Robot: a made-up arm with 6 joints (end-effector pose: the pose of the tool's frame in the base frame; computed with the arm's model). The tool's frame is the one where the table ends. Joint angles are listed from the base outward.
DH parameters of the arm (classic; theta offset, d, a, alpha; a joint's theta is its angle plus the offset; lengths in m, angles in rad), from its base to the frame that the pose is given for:
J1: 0 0.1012 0 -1.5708
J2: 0.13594 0 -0.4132 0
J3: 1.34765 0 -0.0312 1.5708
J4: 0 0.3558 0 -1.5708
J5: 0 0 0.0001 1.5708
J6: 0 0.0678 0 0
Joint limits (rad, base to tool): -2.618..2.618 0..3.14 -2.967..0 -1.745..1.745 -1.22..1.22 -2.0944..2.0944
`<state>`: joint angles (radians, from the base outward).
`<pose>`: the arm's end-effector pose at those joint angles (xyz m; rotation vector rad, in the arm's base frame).
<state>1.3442 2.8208 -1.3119 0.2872 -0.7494 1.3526</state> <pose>0.1343 0.5242 -0.2127 0.4067 2.5797 1.1869</pose>
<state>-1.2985 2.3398 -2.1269 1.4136 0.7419 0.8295</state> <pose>0.2401 -0.6914 0.3294 1.9556 0.2179 1.2720</pose>
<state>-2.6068 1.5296 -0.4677 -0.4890 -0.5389 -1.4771</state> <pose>-0.2693 -0.1785 0.2046 -0.6383 -2.2425 1.2613</pose>
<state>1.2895 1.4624 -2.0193 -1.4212 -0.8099 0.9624</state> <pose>0.0395 0.3115 0.7868 -1.1076 -0.0831 1.1149</pose>
